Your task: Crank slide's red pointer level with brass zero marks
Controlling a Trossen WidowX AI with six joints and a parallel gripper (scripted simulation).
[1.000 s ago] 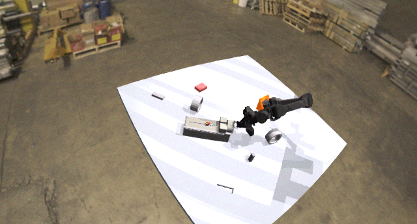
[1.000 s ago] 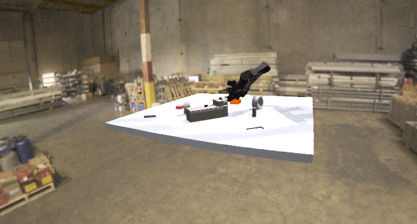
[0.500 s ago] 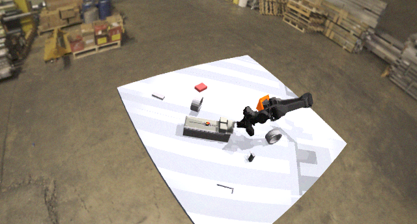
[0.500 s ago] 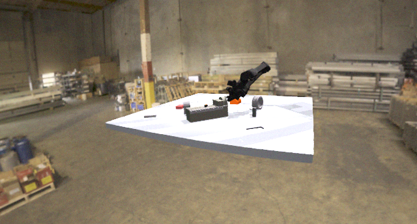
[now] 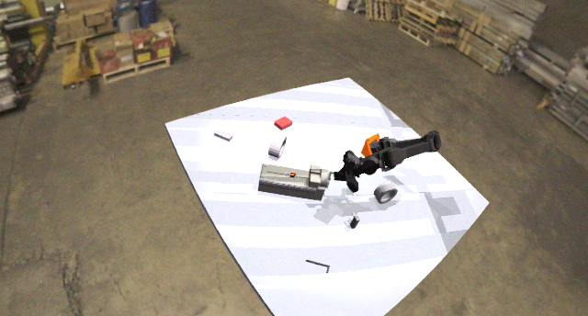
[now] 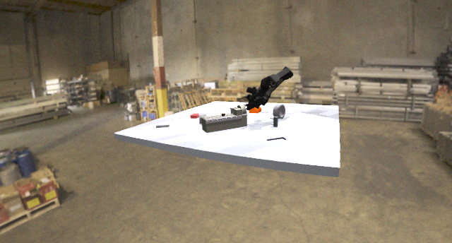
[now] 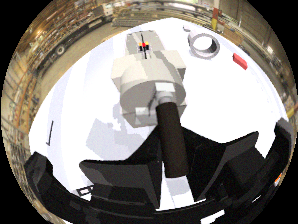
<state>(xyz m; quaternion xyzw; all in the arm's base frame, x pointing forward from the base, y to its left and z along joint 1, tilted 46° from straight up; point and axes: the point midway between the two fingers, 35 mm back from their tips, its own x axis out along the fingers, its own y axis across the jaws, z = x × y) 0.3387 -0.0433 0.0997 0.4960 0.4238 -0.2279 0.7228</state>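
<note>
The red pointer lies 120 mm ahead of my gripper tip, 110 mm to the right of it and 10 mm below it. From my gripper tip the other things lie so: hex key 280 mm ahead, 230 mm to the left, 90 mm below; dark crank handle 10 mm behind, 10 mm to the left, 30 mm above; small clip 50 mm ahead, 180 mm to the left, 60 mm below.
</note>
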